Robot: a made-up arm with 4 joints. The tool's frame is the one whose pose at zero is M.
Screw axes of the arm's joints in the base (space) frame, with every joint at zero. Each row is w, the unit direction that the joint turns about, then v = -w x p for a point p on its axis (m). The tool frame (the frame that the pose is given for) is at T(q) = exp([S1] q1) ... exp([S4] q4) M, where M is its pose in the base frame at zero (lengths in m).
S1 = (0, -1, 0, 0.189, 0, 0)
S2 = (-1, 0, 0, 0, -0.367, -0.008)
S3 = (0, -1, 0, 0.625, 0, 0.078)
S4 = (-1, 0, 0, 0, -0.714, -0.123)
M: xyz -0.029 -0.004 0.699 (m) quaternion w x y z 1 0 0 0
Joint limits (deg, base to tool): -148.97..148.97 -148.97..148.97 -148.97..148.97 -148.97..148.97
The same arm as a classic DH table. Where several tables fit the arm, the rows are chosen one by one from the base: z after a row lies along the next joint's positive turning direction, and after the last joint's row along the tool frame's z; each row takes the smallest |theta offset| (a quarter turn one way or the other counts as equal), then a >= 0, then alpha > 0; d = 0 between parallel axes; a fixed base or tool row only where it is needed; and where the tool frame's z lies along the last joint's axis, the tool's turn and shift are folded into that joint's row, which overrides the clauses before.
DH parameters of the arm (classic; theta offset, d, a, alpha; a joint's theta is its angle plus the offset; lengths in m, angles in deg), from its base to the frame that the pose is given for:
base (fixed): 0 0.189 0 90
joint 1: 90 0.008 0.178 -90
joint 2: 0 0.078 0.258 90
joint 3: 0 0.115 0.089 -90
joint 4: 90 -0.049 0.119 90
tool (fixed): -90 -0.015 0 0
Joint limits (deg, base to tool): -148.97..148.97 -148.97..148.97 -148.97..148.97 -148.97..148.97

